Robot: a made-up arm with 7 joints.
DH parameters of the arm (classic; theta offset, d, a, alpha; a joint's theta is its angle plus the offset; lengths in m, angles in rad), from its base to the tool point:
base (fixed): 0 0.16 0.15 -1.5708
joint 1: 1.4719 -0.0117 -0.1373 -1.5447
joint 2: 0 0.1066 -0.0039 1.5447
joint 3: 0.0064 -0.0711 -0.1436 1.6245
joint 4: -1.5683 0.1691 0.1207 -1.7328
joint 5: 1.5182 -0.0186 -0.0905 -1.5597
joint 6: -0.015 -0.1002 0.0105 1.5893
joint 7: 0 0.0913 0.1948 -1.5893
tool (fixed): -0.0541 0.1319 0 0
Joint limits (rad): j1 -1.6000..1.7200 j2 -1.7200..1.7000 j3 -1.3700..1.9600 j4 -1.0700..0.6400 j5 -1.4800..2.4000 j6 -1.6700..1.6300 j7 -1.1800..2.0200
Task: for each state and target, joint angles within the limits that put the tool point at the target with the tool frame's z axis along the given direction. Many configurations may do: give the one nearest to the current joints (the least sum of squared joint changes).
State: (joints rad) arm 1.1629 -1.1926 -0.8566 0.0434 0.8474 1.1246 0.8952
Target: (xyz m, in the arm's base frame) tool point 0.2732 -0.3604 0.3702 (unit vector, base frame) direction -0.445 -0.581 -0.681
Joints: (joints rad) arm 1.7200 -1.1766 -1.3700 -0.6542 1.2428 1.1724 0.9452
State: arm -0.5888 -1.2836 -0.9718 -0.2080 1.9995 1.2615 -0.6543
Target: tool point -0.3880 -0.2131 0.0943 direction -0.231 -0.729 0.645
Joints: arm -0.4484 -1.2004 -1.3700 -0.7596 1.3443 1.5078 -0.4707
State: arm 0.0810 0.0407 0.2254 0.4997 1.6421 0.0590 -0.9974
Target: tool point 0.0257 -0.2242 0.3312 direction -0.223 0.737 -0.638
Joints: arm 0.3478 -0.0864 0.6150 -0.0244 1.4028 -0.7367 -0.9435
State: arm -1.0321 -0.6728 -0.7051 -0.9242 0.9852 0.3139 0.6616
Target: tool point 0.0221 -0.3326 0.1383 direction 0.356 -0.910 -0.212
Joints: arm -0.2166 -1.3956 -1.0978 -0.8906 1.5518 0.2188 0.4611
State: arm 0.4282 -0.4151 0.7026 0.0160 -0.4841 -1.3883 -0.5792
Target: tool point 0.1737 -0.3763 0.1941 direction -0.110 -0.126 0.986
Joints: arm 0.6193 0.3078 1.0281 -0.3596 -1.3733 -0.7237 -0.6571
